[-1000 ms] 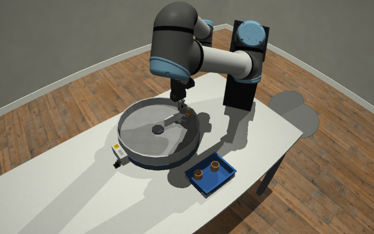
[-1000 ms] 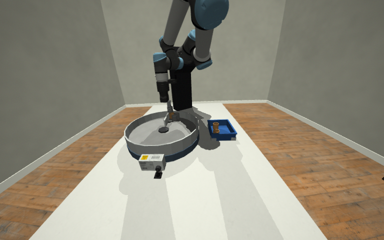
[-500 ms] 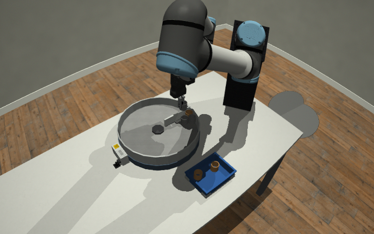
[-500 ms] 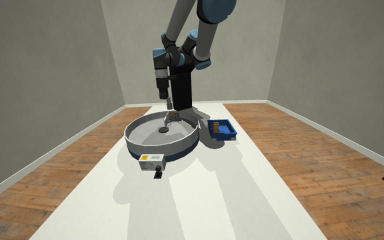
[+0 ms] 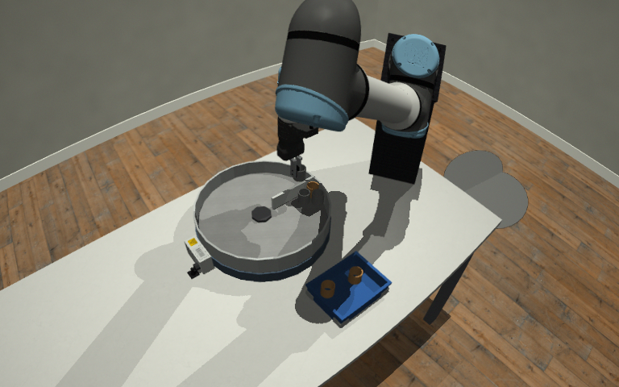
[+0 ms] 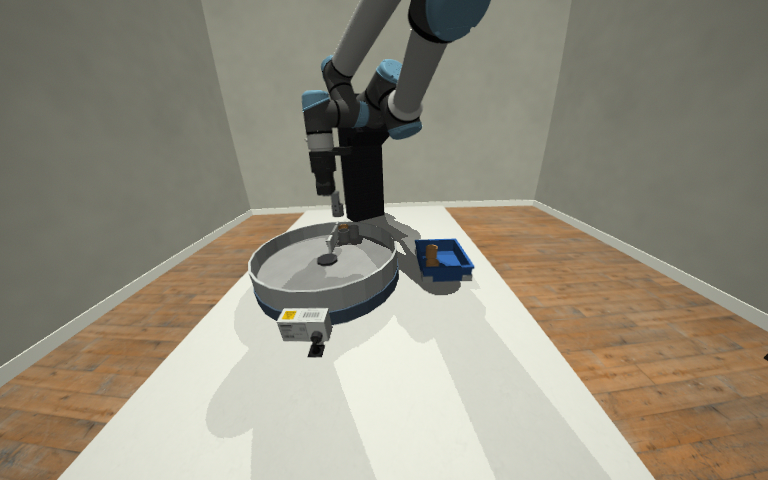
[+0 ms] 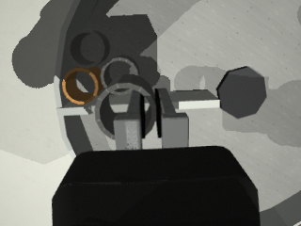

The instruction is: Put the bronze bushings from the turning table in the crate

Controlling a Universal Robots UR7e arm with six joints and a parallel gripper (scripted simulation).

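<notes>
Now: the round turning table 13 cm below my hand, 11 cm ahead of it and 3 cm to the left of it. Also, from my hand: blue crate: 33 cm to the left, 16 cm below, 7 cm behind.
</notes>
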